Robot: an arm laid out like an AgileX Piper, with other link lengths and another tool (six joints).
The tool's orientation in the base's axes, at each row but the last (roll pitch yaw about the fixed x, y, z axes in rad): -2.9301, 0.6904, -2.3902; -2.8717, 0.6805, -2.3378; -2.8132, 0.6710, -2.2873; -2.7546, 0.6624, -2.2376; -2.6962, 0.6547, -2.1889; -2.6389, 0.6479, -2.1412; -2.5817, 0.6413, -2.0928; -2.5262, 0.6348, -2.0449; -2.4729, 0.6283, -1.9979
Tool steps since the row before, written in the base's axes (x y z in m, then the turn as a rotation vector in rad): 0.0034, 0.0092, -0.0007, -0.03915, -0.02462, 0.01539; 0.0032, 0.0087, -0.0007, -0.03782, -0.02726, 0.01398; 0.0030, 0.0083, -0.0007, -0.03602, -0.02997, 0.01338; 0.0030, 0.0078, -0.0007, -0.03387, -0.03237, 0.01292; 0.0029, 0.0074, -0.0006, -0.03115, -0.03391, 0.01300; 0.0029, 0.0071, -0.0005, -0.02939, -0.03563, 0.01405; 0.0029, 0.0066, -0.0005, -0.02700, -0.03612, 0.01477; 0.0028, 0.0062, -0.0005, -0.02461, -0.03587, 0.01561; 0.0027, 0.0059, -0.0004, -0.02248, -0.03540, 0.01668
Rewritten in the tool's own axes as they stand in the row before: -0.0063, 0.0056, 0.0051, 0.02521, -0.00002, -0.04171; -0.0062, 0.0052, 0.0047, 0.02686, -0.00258, -0.04051; -0.0060, 0.0048, 0.0043, 0.02791, -0.00558, -0.03956; -0.0059, 0.0043, 0.0041, 0.02863, -0.00850, -0.03834; -0.0058, 0.0040, 0.0038, 0.02832, -0.01125, -0.03688; -0.0057, 0.0036, 0.0037, 0.02809, -0.01391, -0.03672; -0.0054, 0.0031, 0.0036, 0.02704, -0.01594, -0.03559; -0.0052, 0.0028, 0.0034, 0.02549, -0.01752, -0.03434; -0.0050, 0.0026, 0.0033, 0.02380, -0.01895, -0.03334
